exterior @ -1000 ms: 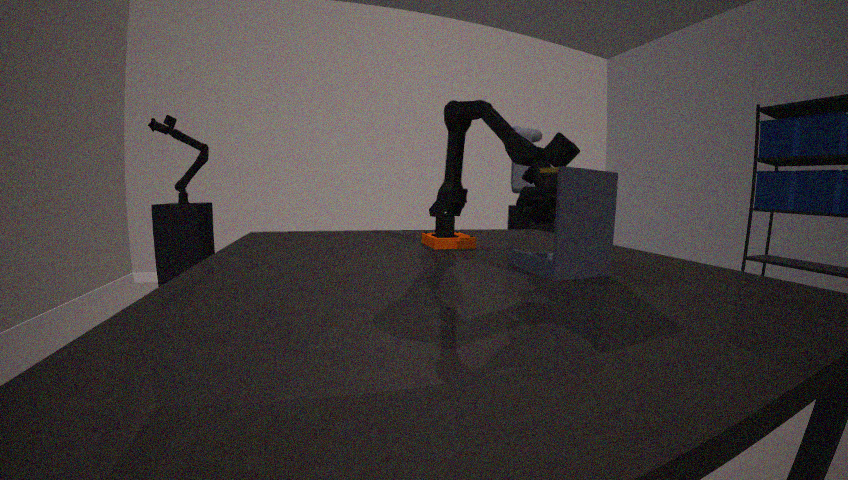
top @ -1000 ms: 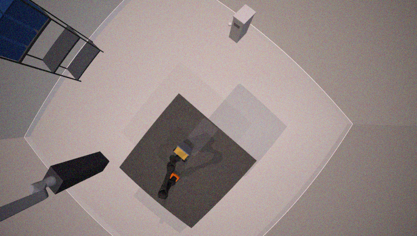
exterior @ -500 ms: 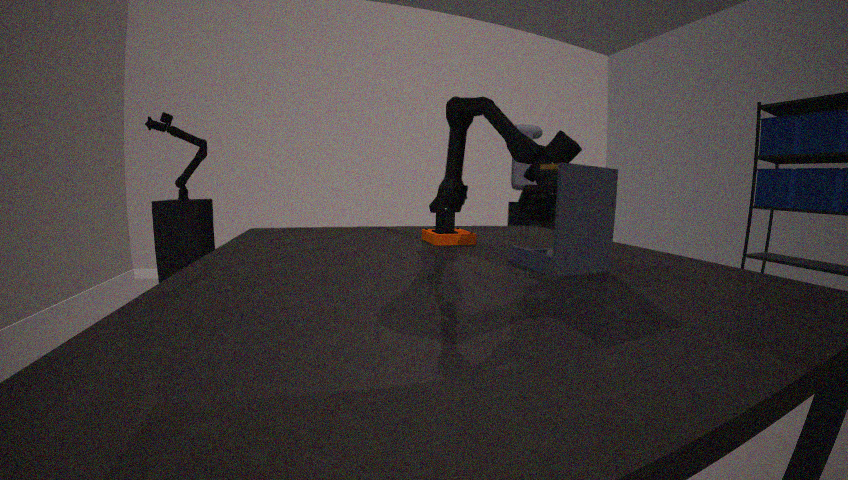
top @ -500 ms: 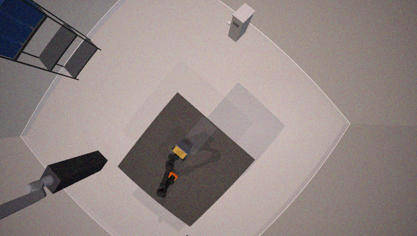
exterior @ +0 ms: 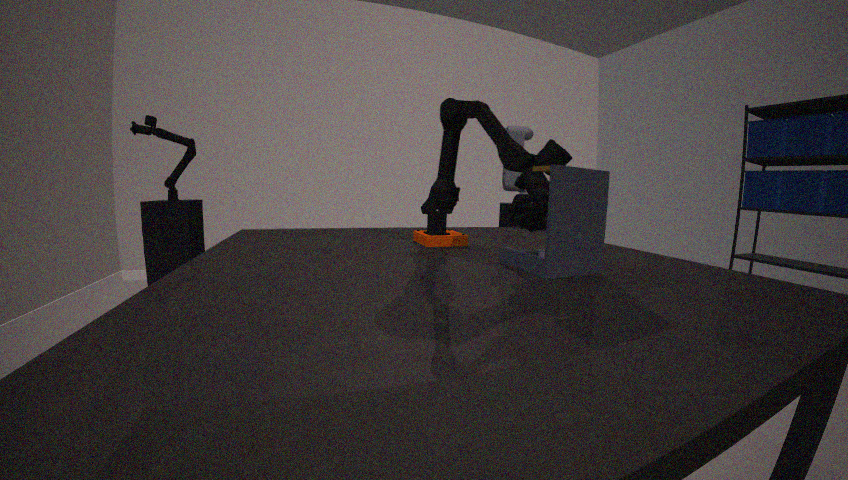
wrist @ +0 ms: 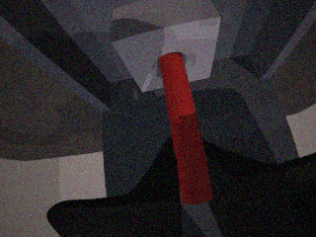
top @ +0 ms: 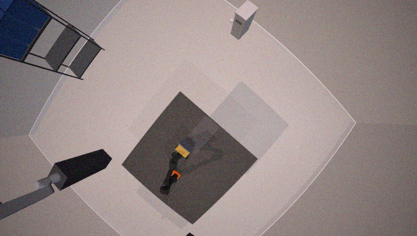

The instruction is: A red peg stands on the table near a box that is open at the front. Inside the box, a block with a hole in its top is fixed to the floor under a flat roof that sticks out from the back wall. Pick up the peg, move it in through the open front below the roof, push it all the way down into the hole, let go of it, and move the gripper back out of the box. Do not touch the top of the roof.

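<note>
My gripper tip is now 30 mm past the red peg and 10 mm above it. From my gripper tip the other things lie so: yellow roof: 140 mm above, 20 mm behind, 10 mm to the left.
</note>
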